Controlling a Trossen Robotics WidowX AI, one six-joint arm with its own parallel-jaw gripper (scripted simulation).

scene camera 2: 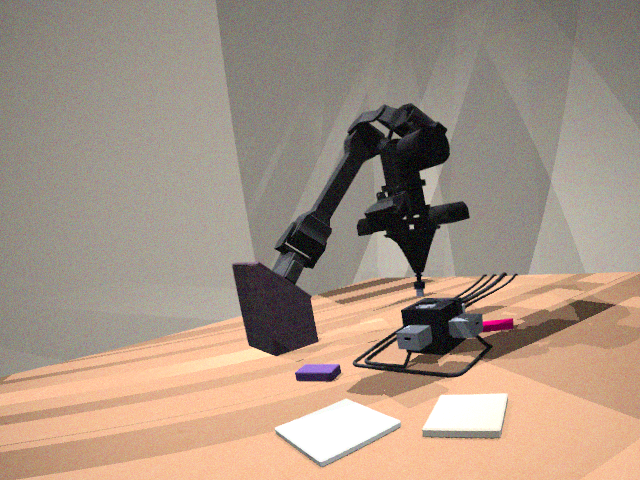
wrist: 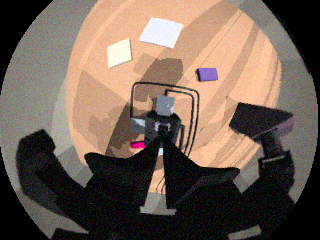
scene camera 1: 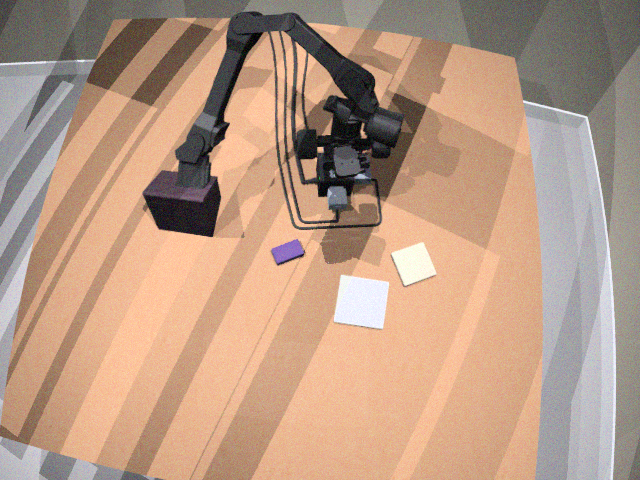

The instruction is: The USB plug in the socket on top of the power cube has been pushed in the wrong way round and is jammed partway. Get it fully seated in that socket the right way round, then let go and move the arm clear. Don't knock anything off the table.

My gripper (scene camera 2: pixel 419 272) carries a USB plug. Also in view: a purple block (scene camera 2: pixel 311 372) and a black power cube (scene camera 2: pixel 447 308).
My gripper is seen too in the wrist view (wrist: pixel 162 139) and in scene camera 1 (scene camera 1: pixel 339 163). The black power cube is seen too in the wrist view (wrist: pixel 151 118) and in scene camera 1 (scene camera 1: pixel 324 181).
